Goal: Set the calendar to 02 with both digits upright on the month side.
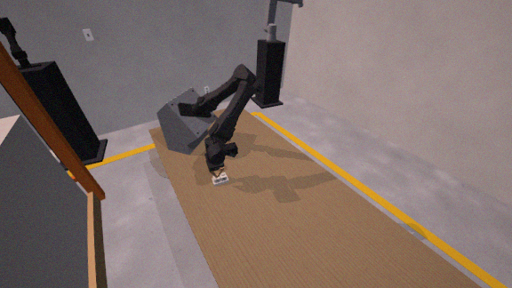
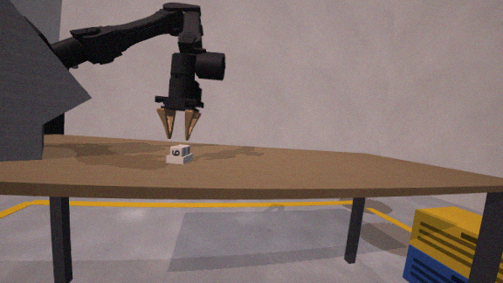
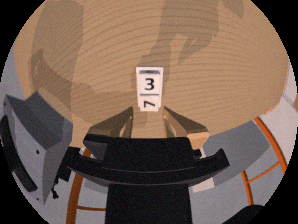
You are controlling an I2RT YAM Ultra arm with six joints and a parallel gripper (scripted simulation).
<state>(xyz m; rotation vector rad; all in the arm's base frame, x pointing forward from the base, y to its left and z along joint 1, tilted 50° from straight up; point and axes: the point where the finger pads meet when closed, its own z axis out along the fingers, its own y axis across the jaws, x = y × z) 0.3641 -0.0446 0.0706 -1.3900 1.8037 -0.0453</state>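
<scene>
The small white tray is 6 cm below my hand and 2 cm to the left of it.
</scene>
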